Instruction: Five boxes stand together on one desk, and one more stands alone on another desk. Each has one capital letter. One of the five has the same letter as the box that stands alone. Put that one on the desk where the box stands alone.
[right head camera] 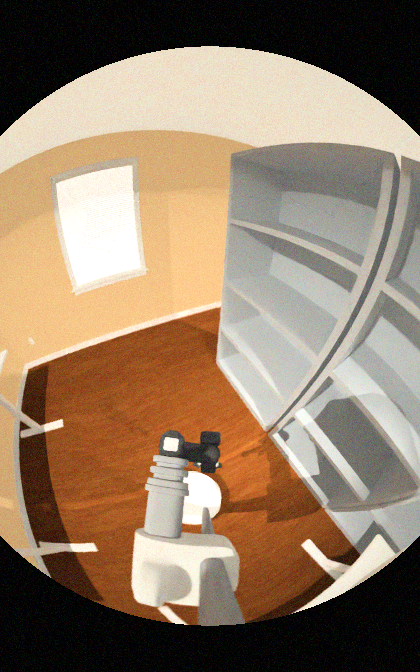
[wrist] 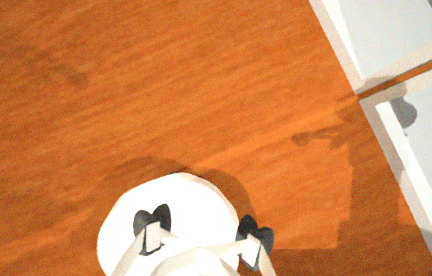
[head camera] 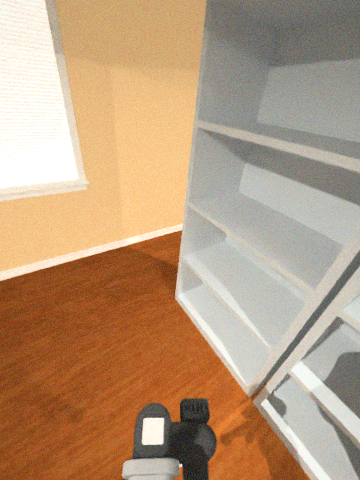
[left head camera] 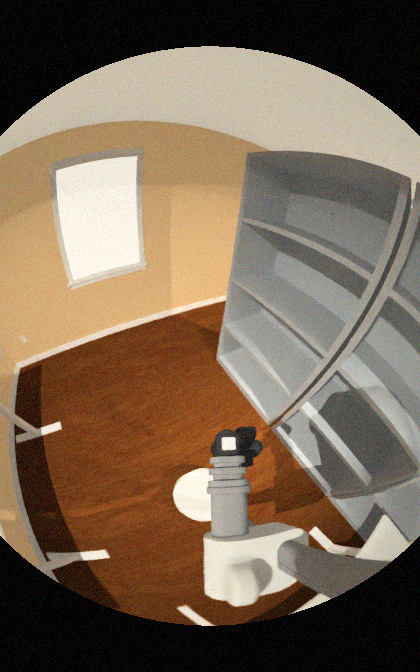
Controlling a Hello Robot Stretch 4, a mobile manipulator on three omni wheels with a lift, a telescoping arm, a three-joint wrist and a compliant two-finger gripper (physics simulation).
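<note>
No lettered box shows in any view. My gripper is open and empty in the wrist view, its two dark fingertips well apart, above the round white base and the wooden floor. Part of a white desk shows at the lower right edge of the left and right head camera views; its top is mostly cut off. White desk feet show at the far left. Whether these belong to the desk with the five boxes cannot be told.
A tall grey shelf unit stands ahead to the right; its lower edge also shows in the wrist view. A window is in the orange wall at the left. Wooden floor lies between.
</note>
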